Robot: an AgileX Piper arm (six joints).
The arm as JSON. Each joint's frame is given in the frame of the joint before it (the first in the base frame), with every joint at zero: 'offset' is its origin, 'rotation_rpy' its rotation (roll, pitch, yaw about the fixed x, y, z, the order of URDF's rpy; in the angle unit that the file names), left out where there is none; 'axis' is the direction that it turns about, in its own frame. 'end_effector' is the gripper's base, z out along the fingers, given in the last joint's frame.
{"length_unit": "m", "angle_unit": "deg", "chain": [
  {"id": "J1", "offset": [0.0, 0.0, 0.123], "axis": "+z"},
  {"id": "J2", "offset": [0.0, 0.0, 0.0], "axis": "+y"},
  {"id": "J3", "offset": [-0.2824, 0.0, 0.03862], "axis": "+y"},
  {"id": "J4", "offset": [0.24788, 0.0, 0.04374], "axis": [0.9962, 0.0, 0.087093]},
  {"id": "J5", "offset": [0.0, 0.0, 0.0], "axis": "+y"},
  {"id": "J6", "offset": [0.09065, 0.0, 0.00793], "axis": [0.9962, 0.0, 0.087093]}
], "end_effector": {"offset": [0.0, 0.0, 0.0], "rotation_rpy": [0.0, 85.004, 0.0]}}
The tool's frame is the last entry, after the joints.
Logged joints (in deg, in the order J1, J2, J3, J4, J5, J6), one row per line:
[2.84 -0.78 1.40 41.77 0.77 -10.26]
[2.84 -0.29 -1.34 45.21 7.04 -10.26]
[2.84 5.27 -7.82 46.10 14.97 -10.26]
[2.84 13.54 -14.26 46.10 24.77 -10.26]
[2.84 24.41 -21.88 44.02 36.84 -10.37]
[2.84 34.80 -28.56 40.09 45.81 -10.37]
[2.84 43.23 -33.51 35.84 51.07 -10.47]
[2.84 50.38 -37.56 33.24 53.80 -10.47]
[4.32 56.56 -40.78 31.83 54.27 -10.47]
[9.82 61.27 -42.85 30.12 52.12 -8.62]
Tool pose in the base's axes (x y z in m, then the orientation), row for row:
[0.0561 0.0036 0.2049 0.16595 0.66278 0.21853 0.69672]
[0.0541 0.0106 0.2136 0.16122 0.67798 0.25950 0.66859]
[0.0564 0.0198 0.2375 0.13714 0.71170 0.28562 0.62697]
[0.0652 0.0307 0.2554 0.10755 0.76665 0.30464 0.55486]
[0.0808 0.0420 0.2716 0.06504 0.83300 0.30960 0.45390]
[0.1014 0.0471 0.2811 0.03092 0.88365 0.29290 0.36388]
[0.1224 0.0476 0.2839 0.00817 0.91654 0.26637 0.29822]
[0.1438 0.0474 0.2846 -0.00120 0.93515 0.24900 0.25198]
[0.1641 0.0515 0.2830 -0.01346 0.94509 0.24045 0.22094]
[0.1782 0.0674 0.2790 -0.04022 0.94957 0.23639 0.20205]
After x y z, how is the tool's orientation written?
As a quaternion, x y z w.
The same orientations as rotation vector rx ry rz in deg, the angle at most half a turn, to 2 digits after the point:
[21.21 84.70 27.93]
[20.83 87.60 33.53]
[18.02 93.50 37.52]
[14.56 103.76 41.23]
[9.20 117.80 43.78]
[4.56 130.28 43.18]
[1.24 139.52 40.55]
[-0.19 145.73 38.80]
[-2.13 149.69 38.08]
[-6.43 151.92 37.82]

